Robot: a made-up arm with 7 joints. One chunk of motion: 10 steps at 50 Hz.
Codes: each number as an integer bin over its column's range. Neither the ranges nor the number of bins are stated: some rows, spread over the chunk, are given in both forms.
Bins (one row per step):
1: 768 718 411 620 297 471
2: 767 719 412 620 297 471
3: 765 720 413 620 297 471
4: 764 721 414 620 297 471
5: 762 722 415 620 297 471
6: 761 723 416 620 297 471
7: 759 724 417 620 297 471
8: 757 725 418 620 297 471
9: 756 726 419 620 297 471
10: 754 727 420 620 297 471
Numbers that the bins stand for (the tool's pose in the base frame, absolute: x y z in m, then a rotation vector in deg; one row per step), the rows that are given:
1: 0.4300 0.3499 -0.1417 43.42 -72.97 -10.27
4: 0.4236 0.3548 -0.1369 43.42 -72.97 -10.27
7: 0.4156 0.3596 -0.1321 43.42 -72.97 -10.27
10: 0.4076 0.3644 -0.1273 43.42 -72.97 -10.27
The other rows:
2: 0.4284 0.3516 -0.1401 43.42 -72.97 -10.27
3: 0.4252 0.3532 -0.1385 43.42 -72.97 -10.27
5: 0.4204 0.3564 -0.1353 43.42 -72.97 -10.27
6: 0.4188 0.3580 -0.1337 43.42 -72.97 -10.27
8: 0.4124 0.3612 -0.1305 43.42 -72.97 -10.27
9: 0.4108 0.3628 -0.1289 43.42 -72.97 -10.27

